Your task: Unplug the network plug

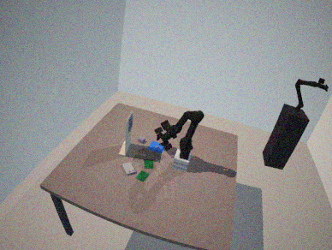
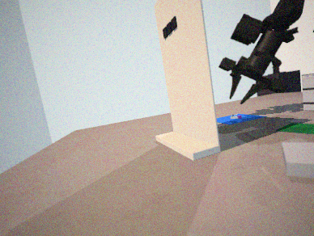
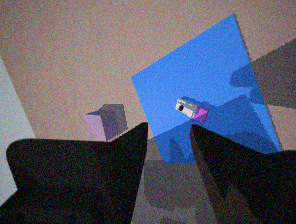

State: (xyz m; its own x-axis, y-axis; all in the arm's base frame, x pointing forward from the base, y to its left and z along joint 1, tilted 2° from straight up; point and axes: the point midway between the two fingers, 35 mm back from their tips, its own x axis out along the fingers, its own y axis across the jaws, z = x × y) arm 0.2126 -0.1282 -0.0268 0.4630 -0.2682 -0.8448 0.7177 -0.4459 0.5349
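The network plug is 50 mm below my gripper tip. Also, from my gripper tip: blue marked square: 50 mm below; then cream panel: 220 mm ahead, 110 mm to the left, 90 mm above; then grey cube: 150 mm ahead, 30 mm to the right, 40 mm below.
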